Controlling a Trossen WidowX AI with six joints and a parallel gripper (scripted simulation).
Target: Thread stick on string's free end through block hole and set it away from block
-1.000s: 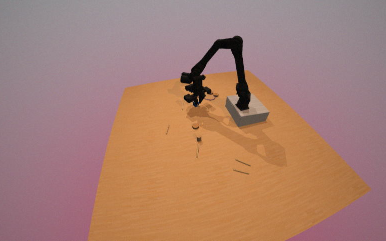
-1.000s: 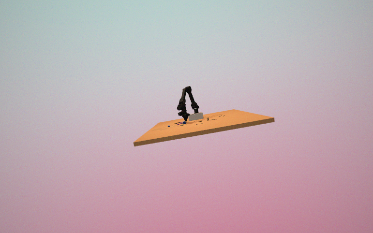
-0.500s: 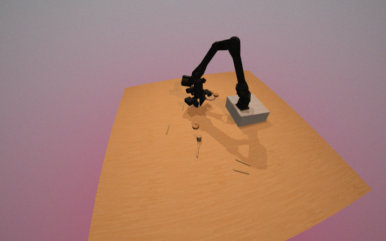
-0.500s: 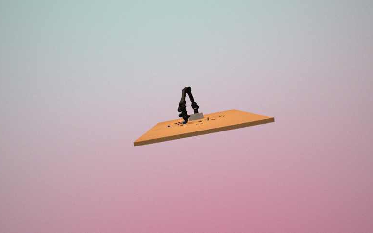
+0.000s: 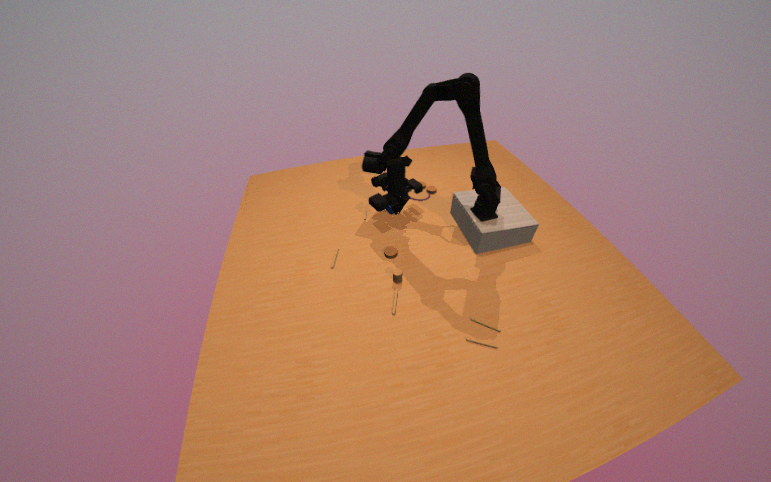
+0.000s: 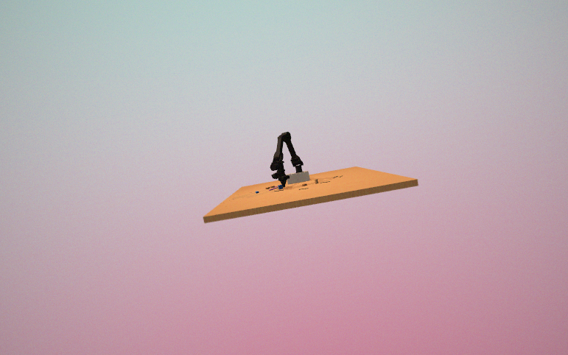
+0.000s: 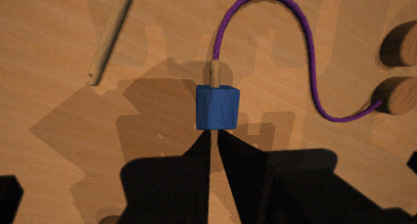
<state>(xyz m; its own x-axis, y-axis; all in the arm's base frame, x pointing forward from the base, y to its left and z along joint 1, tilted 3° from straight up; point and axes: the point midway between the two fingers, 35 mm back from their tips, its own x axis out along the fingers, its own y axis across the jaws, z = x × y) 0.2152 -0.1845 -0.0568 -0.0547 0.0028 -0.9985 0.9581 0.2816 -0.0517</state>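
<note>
The blue block lies 3 cm to the right of my gripper tip, 1 cm ahead of it and 1 cm above it. The rest, counted from my gripper tip: small wooden cylinder: 26 cm to the left, 10 cm ahead, 1 cm above; then thin stick: 4 cm to the right, 1 cm ahead, 1 cm above.
</note>
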